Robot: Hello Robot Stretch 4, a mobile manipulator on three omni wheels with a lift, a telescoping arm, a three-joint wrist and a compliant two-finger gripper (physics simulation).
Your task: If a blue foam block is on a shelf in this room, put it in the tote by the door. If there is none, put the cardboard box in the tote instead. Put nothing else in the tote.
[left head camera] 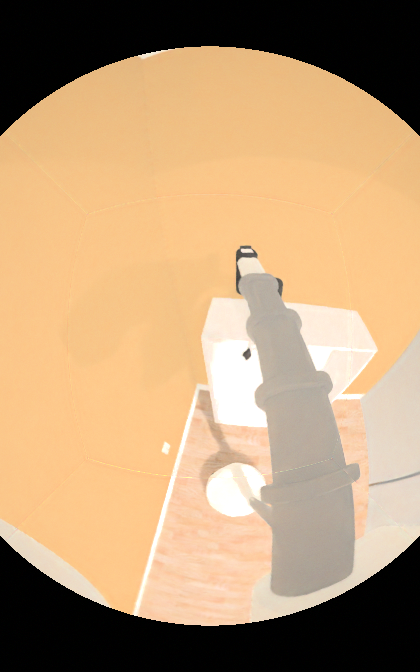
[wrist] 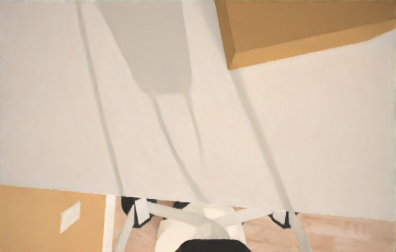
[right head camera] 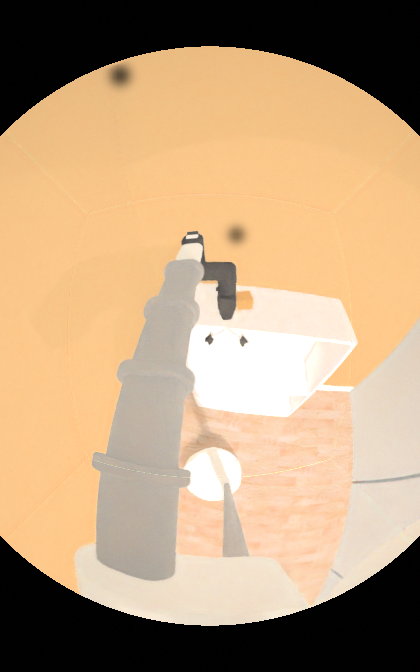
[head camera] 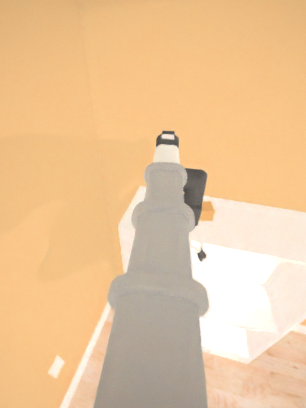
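Places are measured from the robot's base along level axes (x ahead, y left, z up), in metres.
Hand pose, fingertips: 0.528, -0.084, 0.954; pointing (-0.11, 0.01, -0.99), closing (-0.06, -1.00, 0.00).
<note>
Things, the pixels of their centre, and the offset from my fingertips, as dx, dy, dz.
- brown cardboard box at the middle of its body: (head camera: 200,211) +0.146, -0.063, +0.103
- wall outlet at the middle of its body: (wrist: 71,215) (head camera: 56,367) -0.254, +0.526, -0.582
The brown cardboard box (head camera: 207,211) (right head camera: 245,300) (wrist: 310,30) sits on the top board of a white shelf unit (head camera: 260,220) (left head camera: 325,320) (right head camera: 300,310) (wrist: 50,125), by the wall. My gripper (right head camera: 226,340) (wrist: 209,194) is open, its two fingertips wide apart with nothing between them. It is at the front edge of the top board, short of the box and to its left in the wrist view. The board's edge hides part of the fingertips there. The arm hides one fingertip in the head and left head views. A blue foam block and the tote do not show in these views.
An orange wall (head camera: 225,100) (left head camera: 125,325) stands behind the shelf unit and on the left. A wall outlet (head camera: 56,366) (left head camera: 165,448) (wrist: 70,216) is low on the left wall. A white round shape (left head camera: 225,495) (right head camera: 200,480) is over the wooden floor (left head camera: 200,565) (right head camera: 290,465).
</note>
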